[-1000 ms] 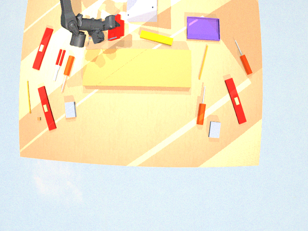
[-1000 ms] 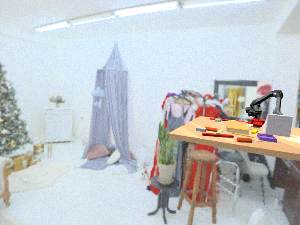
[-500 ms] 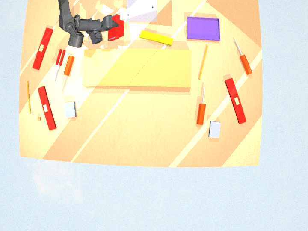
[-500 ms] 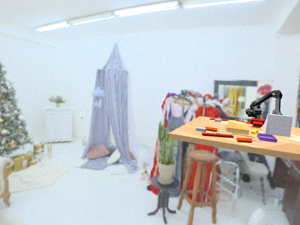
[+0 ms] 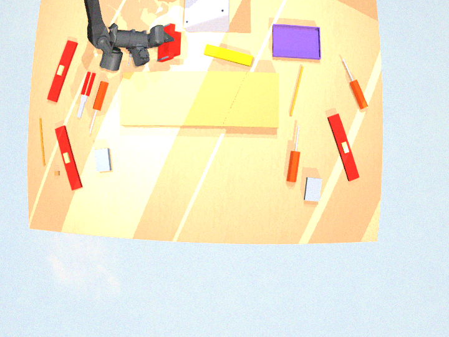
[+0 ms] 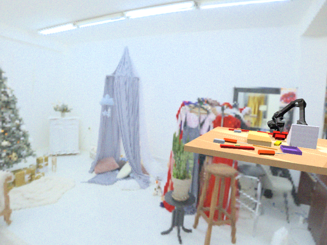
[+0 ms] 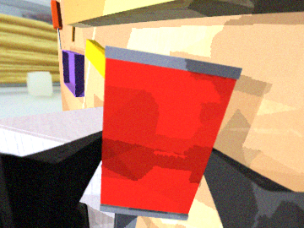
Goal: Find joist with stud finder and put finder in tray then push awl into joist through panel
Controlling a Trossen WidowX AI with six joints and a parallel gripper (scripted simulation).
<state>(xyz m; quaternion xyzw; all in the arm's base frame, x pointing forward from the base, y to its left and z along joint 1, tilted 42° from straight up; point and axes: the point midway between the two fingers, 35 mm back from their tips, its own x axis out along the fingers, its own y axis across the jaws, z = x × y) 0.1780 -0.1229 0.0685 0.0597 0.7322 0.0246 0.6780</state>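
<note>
Now: the red stud finder 10 mm behind my gripper tip, 20 mm to the left of it and 20 mm below it. Round my gripper tip: yellow block 40 mm ahead, 200 mm to the left, 40 mm below; then awl 20 mm ahead, 140 mm to the right, 40 mm below; then red two-handled tool 160 mm ahead, 310 mm to the right, 50 mm below.
</note>
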